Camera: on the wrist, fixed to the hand. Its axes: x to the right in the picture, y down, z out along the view.
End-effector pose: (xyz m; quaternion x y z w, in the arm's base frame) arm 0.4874 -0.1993 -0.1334 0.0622 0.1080 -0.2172 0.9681
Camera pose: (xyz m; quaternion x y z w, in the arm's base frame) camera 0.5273 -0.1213 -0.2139 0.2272 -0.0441 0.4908 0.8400
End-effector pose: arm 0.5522 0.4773 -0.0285 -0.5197 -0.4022 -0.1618 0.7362
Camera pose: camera 0.6552 0.4395 -0.0745 -0.5647 0.0085 0.4662 0.6810
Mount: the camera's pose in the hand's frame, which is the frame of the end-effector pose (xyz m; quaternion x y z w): 0.0225 0.0814 -0.0838 0.1243 -0.0535 0.6849 0.7160
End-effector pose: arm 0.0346 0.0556 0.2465 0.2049 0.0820 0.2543 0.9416
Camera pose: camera -0.0040 0.1600 0.2045 0.3335 -0.1004 0.8058 0.4789
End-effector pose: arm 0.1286 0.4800 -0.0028 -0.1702 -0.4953 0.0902 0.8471
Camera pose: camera 0.2139 0.5459 -0.0532 -0.3510 -0.2722 0.7154 0.5394
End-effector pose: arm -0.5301 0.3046 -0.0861 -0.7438 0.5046 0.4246 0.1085
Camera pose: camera -0.5520 0.2023 -0.0294 0.1508 -0.9177 -0.3554 0.0937
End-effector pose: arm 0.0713 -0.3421 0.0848 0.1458 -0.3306 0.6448 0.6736
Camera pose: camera 0.0132 -0.2623 0.0184 -0.0038 -0.2924 0.9563 0.0049
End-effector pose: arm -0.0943 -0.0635 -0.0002 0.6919 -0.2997 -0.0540 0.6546
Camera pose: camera -0.0648 0.0018 0.0948 0.3686 -0.7302 0.4099 0.4036
